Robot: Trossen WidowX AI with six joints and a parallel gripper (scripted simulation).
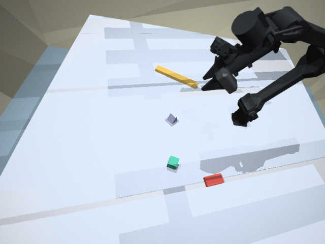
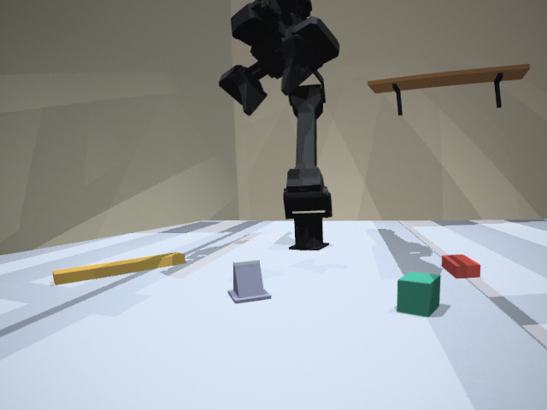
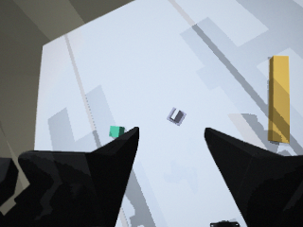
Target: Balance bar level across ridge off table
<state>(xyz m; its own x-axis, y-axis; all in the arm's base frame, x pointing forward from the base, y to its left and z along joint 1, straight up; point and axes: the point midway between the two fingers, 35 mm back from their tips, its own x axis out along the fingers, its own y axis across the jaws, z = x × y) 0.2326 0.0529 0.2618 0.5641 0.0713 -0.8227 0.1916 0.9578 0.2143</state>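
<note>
My gripper tip is now 4 cm short of the yellow bar, 26 cm to the left of it and 23 cm above it. From my gripper tip the other things lie so: flat red block (10 cm behind, 23 cm to the left, 23 cm below); then green cube (5 cm ahead, 19 cm to the left, 22 cm below).
</note>
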